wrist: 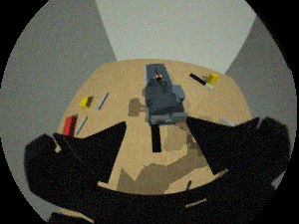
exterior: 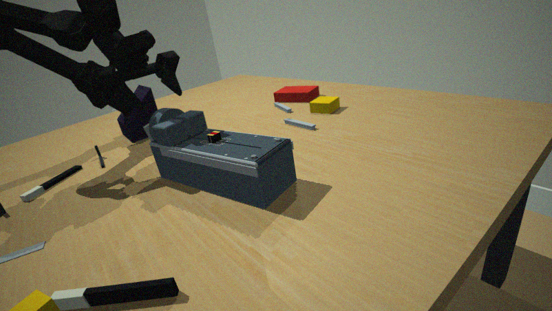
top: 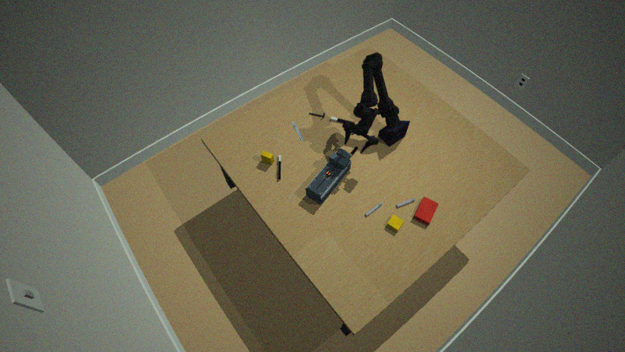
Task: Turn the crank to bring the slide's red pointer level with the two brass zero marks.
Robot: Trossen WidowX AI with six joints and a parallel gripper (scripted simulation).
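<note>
The dark crank handle is 2 cm behind my gripper tip, 1 cm to the right of it and 4 cm below it. Also, from my gripper tip: red pointer (16 cm ahead, 4 cm to the left, 5 cm below); then red block (16 cm behind, 42 cm to the left, 12 cm below); then grey bar (13 cm ahead, 33 cm to the right, 13 cm below).
</note>
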